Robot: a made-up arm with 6 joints.
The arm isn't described. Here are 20 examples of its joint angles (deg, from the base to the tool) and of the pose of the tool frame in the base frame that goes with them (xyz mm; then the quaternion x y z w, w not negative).
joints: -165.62 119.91 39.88 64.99 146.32 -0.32
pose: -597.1 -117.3 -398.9 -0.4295 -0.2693 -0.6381 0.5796
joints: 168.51 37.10 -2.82 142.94 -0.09 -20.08
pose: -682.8 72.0 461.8 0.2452 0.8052 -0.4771 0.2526
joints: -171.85 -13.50 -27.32 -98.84 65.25 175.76
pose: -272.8 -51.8 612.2 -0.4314 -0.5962 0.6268 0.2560
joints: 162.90 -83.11 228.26 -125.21 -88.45 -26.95
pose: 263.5 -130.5 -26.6 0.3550 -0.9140 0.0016 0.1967
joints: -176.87 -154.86 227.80 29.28 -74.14 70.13
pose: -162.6 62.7 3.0 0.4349 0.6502 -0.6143 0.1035
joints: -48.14 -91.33 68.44 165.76 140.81 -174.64
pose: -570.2 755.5 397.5 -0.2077 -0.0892 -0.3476 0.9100
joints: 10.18 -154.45 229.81 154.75 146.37 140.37
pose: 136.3 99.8 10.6 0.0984 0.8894 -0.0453 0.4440
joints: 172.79 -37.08 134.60 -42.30 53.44 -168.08
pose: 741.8 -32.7 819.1 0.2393 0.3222 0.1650 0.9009
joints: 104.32 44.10 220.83 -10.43 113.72 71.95
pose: 93.6 -40.7 699.1 -0.7183 -0.1299 0.6679 0.1450
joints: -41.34 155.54 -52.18 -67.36 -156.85 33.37
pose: -117.4 61.3 65.0 -0.6851 0.2194 -0.0080 0.6946
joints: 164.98 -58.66 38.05 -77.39 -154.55 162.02
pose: 414.0 -92.5 994.0 -0.3435 0.7833 0.1917 0.4814
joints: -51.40 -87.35 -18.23 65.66 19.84 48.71
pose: -304.0 326.6 734.7 -0.8195 -0.0974 -0.5531 0.1145
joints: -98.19 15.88 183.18 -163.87 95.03 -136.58
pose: 116.8 258.4 906.2 -0.5180 -0.1709 -0.7930 0.2714
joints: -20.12 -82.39 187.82 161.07 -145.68 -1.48
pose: -440.1 243.8 -83.7 0.8345 -0.2898 0.4455 0.1453
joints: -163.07 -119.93 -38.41 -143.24 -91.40 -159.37
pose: 351.0 38.2 435.6 0.9736 -0.1782 0.0224 0.1411
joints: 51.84 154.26 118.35 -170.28 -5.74 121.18
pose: 290.3 500.3 -463.6 0.2577 0.3928 0.2924 0.8329
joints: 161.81 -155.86 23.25 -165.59 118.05 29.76
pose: 592.1 -278.2 -177.5 -0.3251 -0.8122 -0.1889 0.4460
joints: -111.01 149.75 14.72 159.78 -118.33 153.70
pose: 78.8 -9.6 -504.9 0.1560 -0.0378 -0.8974 0.4109
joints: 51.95 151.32 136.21 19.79 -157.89 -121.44
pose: 479.6 487.6 -272.0 -0.1254 0.3159 -0.8088 0.4800
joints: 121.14 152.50 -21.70 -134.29 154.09 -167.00
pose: 50.3 -193.9 -176.5 0.3486 0.1244 0.7577 0.5375
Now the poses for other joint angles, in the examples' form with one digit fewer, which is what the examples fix.
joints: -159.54 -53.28 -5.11 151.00 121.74 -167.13
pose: 180 -9 945 0.528 0.161 -0.705 0.445
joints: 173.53 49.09 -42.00 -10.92 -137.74 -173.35
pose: -365 122 193 -0.113 -0.400 -0.162 0.895
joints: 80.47 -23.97 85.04 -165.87 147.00 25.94
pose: -134 -320 1179 0.725 0.585 -0.169 0.322
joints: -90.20 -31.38 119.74 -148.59 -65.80 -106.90
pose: 72 634 978 0.427 0.456 0.230 0.746
